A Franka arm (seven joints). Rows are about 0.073 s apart.
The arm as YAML. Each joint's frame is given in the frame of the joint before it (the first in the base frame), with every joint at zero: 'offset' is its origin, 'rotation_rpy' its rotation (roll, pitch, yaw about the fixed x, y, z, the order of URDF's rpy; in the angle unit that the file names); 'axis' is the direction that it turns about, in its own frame. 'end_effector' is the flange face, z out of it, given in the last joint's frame.
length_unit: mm
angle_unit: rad
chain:
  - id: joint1
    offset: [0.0, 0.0, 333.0]
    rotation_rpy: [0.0, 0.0, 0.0]
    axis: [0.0, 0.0, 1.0]
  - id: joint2
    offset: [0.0, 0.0, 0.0]
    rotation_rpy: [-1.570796, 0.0, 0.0]
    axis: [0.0, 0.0, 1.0]
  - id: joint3
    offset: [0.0, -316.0, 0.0]
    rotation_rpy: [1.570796, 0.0, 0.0]
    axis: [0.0, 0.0, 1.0]
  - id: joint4
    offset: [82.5, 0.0, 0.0]
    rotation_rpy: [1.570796, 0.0, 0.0]
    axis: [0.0, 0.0, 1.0]
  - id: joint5
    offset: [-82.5, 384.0, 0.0]
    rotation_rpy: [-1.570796, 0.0, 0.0]
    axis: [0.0, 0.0, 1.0]
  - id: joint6
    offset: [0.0, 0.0, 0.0]
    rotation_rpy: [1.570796, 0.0, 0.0]
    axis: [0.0, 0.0, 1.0]
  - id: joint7
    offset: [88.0, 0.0, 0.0]
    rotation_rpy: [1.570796, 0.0, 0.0]
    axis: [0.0, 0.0, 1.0]
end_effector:
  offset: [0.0, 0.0, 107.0]
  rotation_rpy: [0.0, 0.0, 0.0]
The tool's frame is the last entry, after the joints.
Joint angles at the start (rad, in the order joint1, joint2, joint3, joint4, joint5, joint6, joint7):
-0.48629, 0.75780, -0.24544, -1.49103, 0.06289, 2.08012, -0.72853
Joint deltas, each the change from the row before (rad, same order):
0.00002, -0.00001, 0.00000, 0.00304, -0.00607, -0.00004, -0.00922
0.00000, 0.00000, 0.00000, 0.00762, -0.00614, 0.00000, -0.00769
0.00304, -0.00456, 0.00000, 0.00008, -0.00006, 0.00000, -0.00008
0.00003, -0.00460, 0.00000, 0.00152, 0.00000, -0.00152, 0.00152
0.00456, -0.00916, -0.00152, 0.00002, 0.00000, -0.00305, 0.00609
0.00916, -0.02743, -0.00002, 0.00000, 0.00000, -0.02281, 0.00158
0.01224, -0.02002, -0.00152, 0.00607, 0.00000, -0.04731, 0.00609
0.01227, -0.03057, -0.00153, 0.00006, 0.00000, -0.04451, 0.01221
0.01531, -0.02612, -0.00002, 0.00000, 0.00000, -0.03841, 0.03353
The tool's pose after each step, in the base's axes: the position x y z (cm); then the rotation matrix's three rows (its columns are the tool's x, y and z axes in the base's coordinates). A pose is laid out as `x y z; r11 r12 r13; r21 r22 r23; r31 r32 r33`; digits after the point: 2 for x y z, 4 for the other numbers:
54.00 -44.48 22.20; 0.9816 0.0269 -0.1889; 0.0275 -0.9996 0.0009; -0.1888 -0.0061 -0.9820
54.19 -44.59 22.52; 0.9817 0.0394 -0.1865; 0.0386 -0.9992 -0.0080; -0.1867 0.0006 -0.9824
54.37 -44.45 22.84; 0.9823 0.0426 -0.1825; 0.0413 -0.9991 -0.0107; -0.1828 0.0030 -0.9831
54.44 -44.48 23.21; 0.9831 0.0411 -0.1785; 0.0395 -0.9991 -0.0128; -0.1789 0.0055 -0.9839
54.64 -44.32 23.83; 0.9841 0.0382 -0.1732; 0.0358 -0.9992 -0.0165; -0.1737 0.0100 -0.9847
55.03 -43.78 25.56; 0.9851 0.0429 -0.1663; 0.0409 -0.9990 -0.0157; -0.1668 0.0087 -0.9860
55.33 -42.98 26.86; 0.9827 0.0435 -0.1802; 0.0440 -0.9990 -0.0009; -0.1801 -0.0070 -0.9836
55.52 -42.14 28.66; 0.9815 0.0375 -0.1875; 0.0403 -0.9991 0.0111; -0.1870 -0.0185 -0.9822
55.87 -41.07 30.17; 0.9809 0.0156 -0.1940; 0.0201 -0.9996 0.0212; -0.1936 -0.0247 -0.9808

